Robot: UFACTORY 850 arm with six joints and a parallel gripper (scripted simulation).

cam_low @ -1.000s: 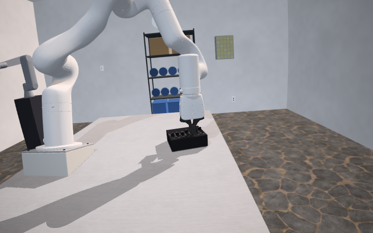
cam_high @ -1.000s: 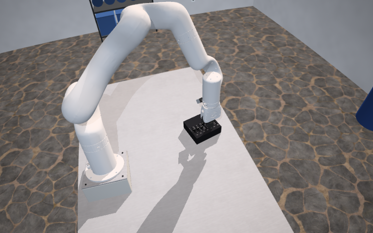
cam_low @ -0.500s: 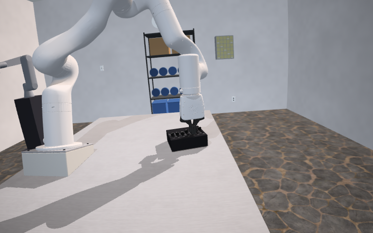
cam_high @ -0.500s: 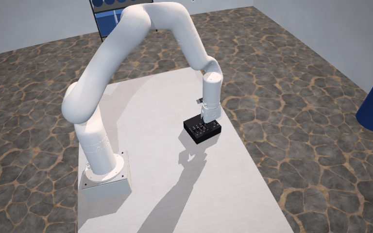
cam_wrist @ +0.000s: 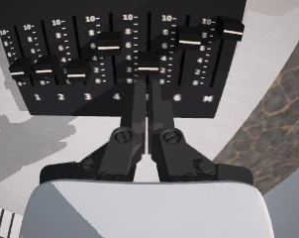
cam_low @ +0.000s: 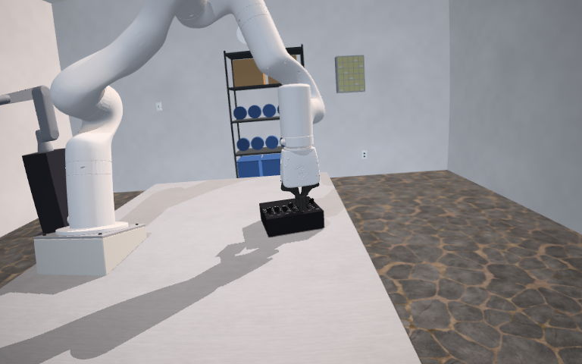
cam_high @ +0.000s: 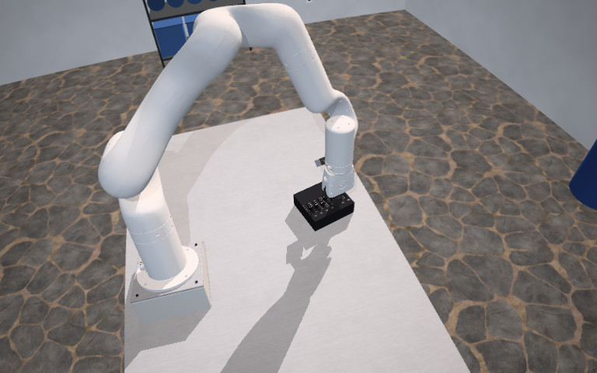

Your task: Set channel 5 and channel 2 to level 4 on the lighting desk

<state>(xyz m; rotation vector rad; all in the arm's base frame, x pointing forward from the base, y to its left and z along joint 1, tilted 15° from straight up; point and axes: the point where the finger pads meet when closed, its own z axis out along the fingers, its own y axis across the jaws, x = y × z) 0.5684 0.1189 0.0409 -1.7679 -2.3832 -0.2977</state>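
The channel 5 fader cap lies 3 cm to the left of my hand, 2 cm below it and 1 cm behind it. Round my hand: channel 3 fader cap 5 cm behind, 2 cm below, 1 cm to the left; then channel 4 cap 3 cm to the left, 3 cm behind, 2 cm below; then channel 6 cap 5 cm to the left, 2 cm below, 1 cm ahead.
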